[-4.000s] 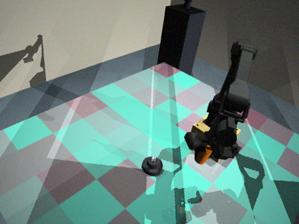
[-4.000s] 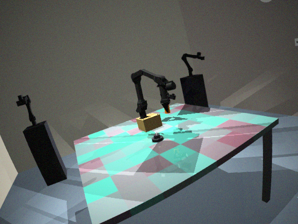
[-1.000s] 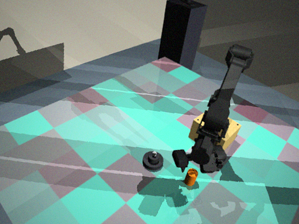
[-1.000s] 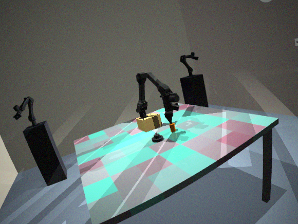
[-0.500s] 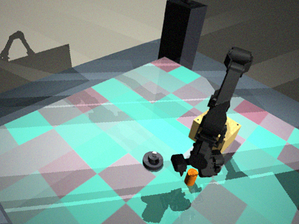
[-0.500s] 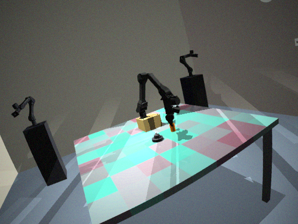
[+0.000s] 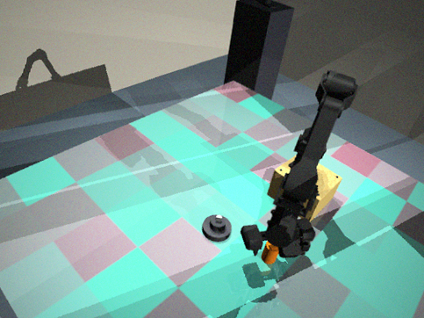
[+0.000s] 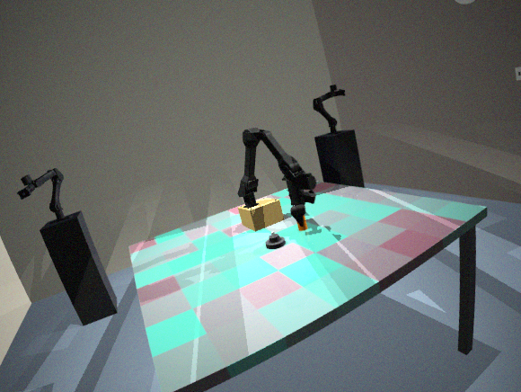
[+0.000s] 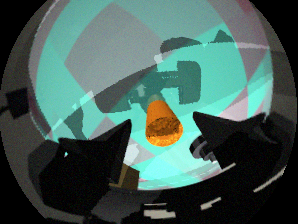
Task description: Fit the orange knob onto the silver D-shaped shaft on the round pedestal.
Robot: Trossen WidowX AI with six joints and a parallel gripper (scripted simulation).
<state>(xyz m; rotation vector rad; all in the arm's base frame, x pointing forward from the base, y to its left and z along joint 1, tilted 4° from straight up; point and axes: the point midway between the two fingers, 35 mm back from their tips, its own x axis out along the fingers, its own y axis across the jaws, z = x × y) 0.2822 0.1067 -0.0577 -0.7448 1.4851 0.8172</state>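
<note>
My gripper tip is now 10 mm below the orange knob. The rest, counted from my gripper tip: dark round pedestal 160 mm to the right, 30 mm ahead.
</note>
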